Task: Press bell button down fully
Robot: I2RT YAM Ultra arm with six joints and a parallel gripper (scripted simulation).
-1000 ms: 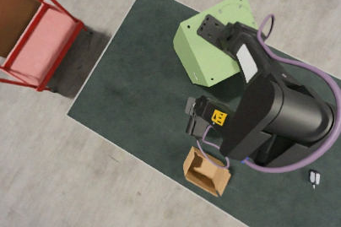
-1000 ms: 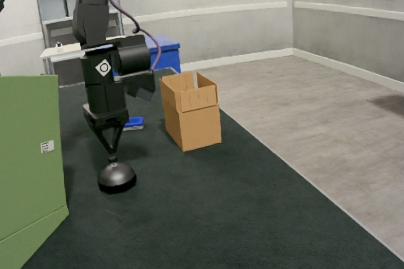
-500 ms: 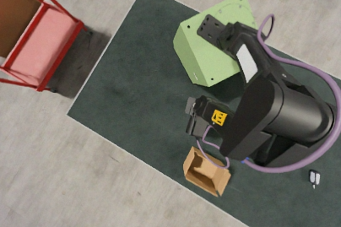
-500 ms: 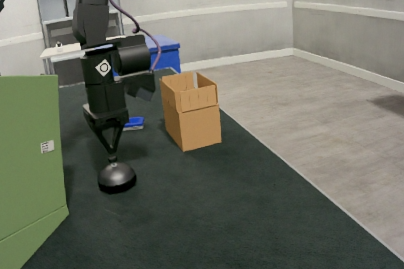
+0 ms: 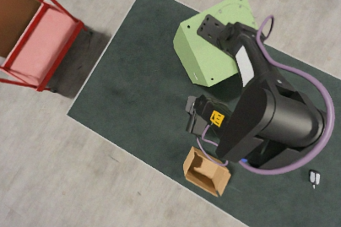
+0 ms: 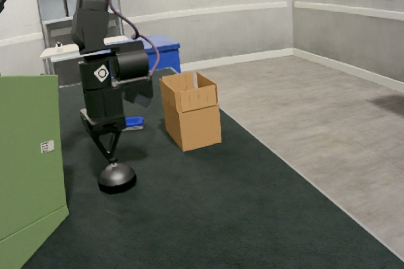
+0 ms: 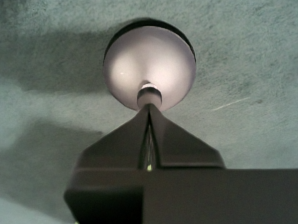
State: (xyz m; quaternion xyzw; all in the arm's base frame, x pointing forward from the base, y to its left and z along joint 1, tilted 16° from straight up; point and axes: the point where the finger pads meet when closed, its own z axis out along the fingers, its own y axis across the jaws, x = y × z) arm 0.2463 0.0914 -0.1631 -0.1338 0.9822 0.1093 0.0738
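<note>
Right now the button is 2 cm below my hand and 1 cm ahead of it. From my hand the other things lie so: bell (3 cm below, 1 cm ahead); then flat blue box (31 cm to the left, 6 cm below, 6 cm ahead); then black-and-white object (62 cm to the left, 6 cm below).
</note>
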